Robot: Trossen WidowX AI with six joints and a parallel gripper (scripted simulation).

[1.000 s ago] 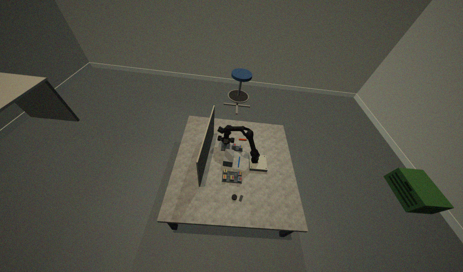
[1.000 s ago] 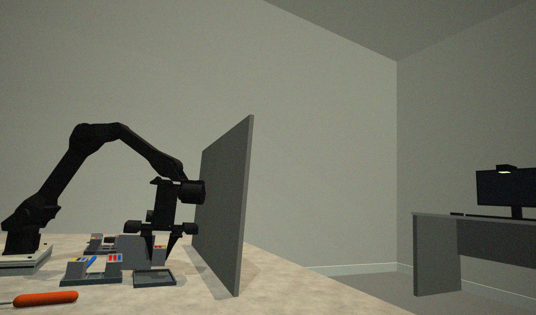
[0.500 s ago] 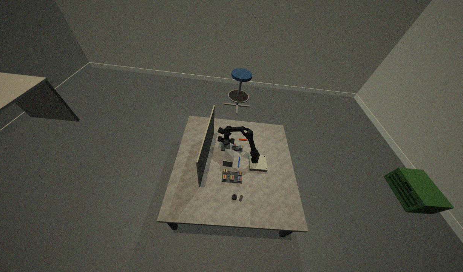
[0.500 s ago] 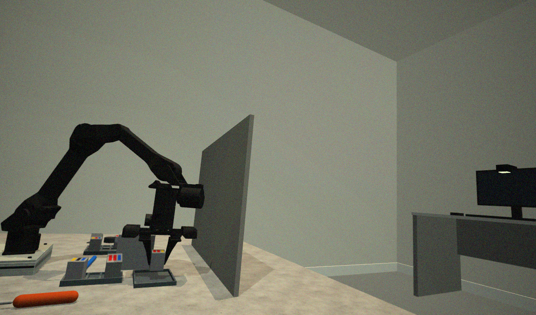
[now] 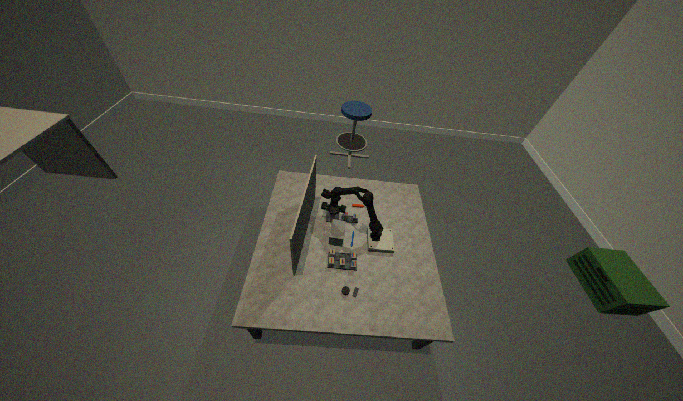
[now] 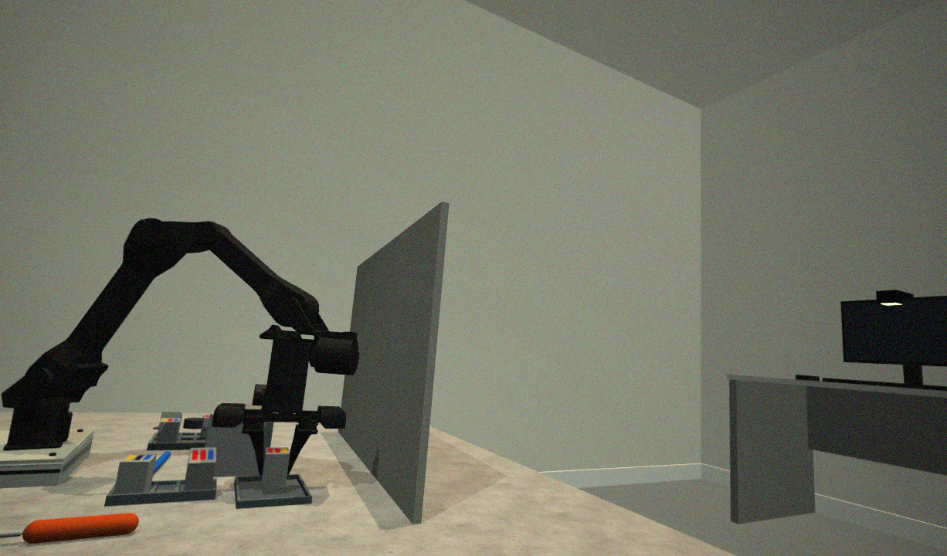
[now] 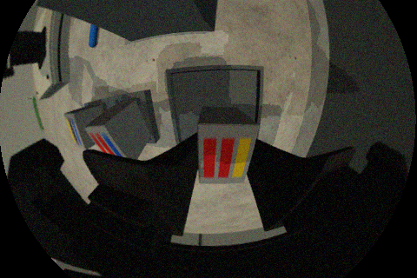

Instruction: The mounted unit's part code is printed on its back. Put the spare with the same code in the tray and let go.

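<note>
Right now the grey spare block is 20 mm above my gripper tip. Round my gripper tip: mounted unit: 10 mm behind, 200 mm to the left, 20 mm above; then blue pen: 130 mm behind, 220 mm to the left, 20 mm below; then shallow grey tray: 20 mm below.
</note>
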